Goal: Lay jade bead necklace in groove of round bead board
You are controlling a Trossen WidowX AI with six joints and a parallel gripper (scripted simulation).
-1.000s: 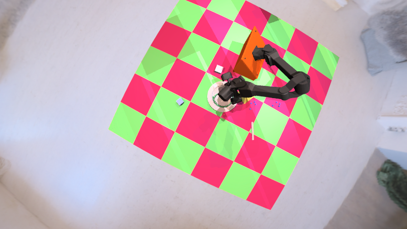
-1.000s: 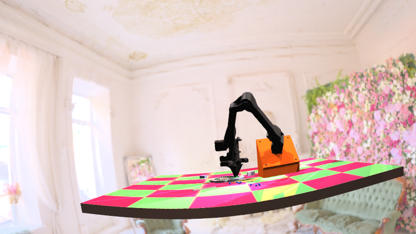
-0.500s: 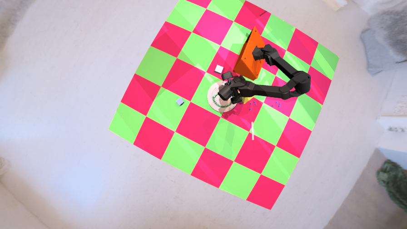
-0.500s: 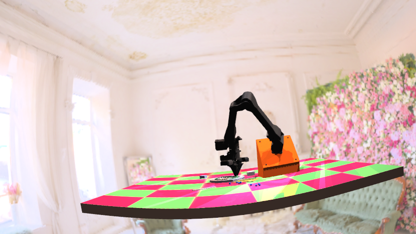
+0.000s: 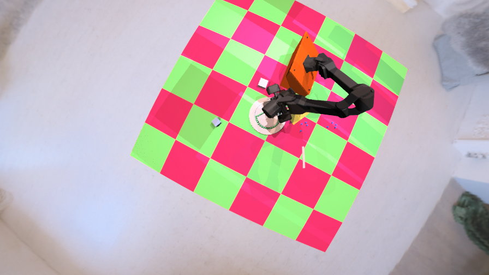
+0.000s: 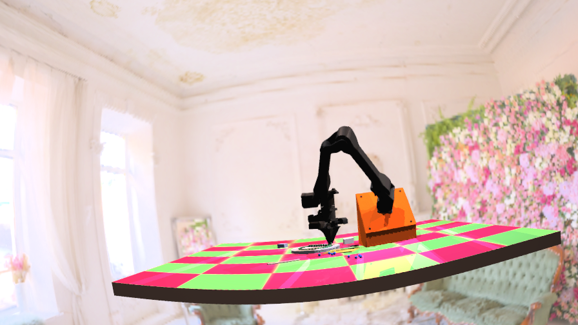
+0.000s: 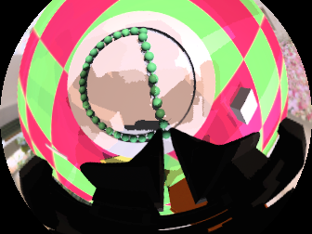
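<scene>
Now: gripper tip 6 cm short of the round bead board, 1 cm to the left of it and 1 cm above it. Also, from my gripper tip: white cube 12 cm to the right, 7 cm behind, 1 cm below; thin white stick 28 cm to the left, 14 cm ahead, 2 cm below; yellow patch 12 cm to the left, 5 cm behind, 2 cm below.
</scene>
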